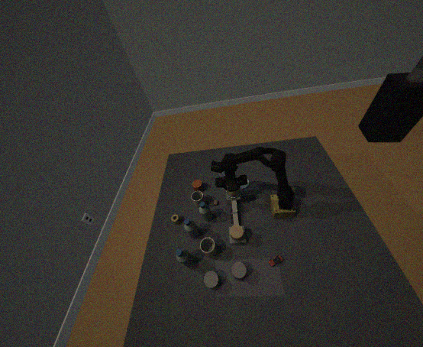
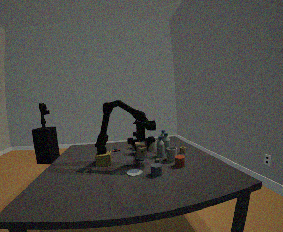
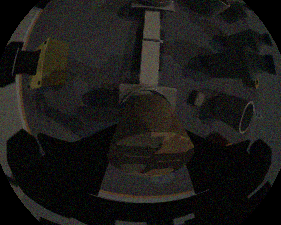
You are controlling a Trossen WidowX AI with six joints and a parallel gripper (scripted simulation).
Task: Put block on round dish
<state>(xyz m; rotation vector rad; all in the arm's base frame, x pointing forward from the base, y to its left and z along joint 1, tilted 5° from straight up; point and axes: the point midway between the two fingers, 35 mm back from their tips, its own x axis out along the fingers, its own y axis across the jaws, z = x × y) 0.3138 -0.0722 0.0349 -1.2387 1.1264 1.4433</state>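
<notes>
The round dish lies 5 cm behind my gripper tip, 13 cm to the right of it and 10 cm below it. The rest, counted from my gripper tip: blue-grey cylinder (11 cm ahead, 16 cm to the right, 7 cm below); then tan cup (2 cm to the right, 1 cm above); then orange cylinder (24 cm ahead, 5 cm to the right, 7 cm below).
</notes>
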